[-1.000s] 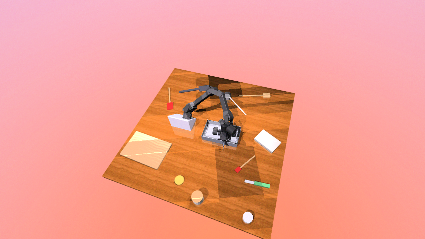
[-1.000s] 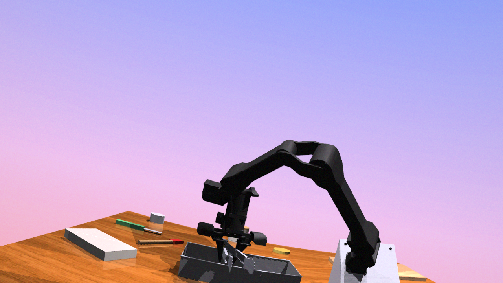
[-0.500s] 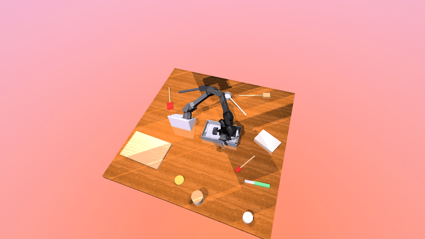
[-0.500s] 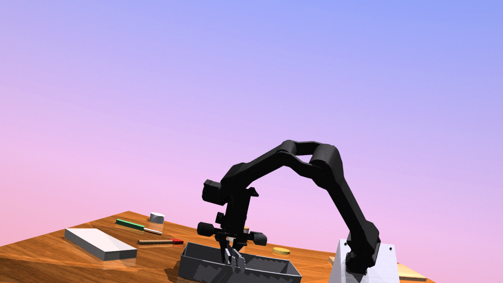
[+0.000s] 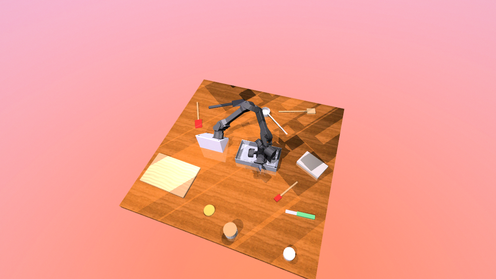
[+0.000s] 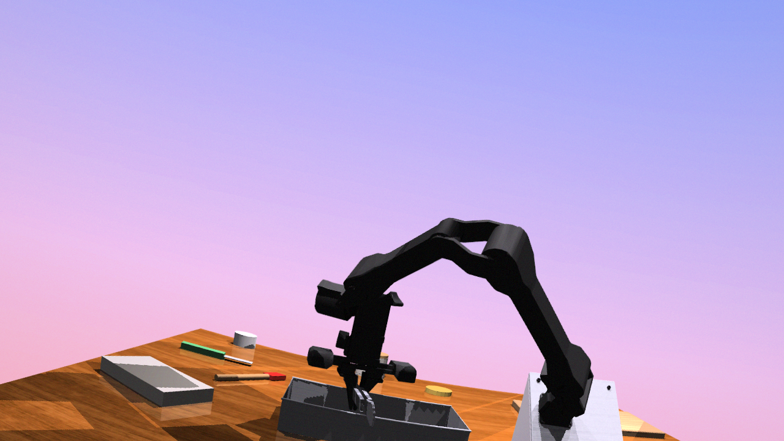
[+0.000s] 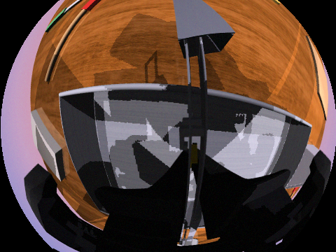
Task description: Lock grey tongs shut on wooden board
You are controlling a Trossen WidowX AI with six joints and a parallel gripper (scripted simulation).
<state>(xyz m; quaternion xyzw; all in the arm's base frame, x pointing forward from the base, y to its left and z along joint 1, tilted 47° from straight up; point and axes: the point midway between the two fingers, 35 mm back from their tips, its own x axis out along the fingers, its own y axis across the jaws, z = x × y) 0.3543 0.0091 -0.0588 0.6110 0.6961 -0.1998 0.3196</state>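
Right now the grey roasting tin is 4 cm behind my gripper tip and 3 cm to the left of it. The rest, counted from my gripper tip: green-handled tool 34 cm ahead, 28 cm to the right, 2 cm below; then cork-topped jar 2 cm behind, 52 cm to the right; then white block 34 cm ahead, 9 cm to the left, 2 cm below.
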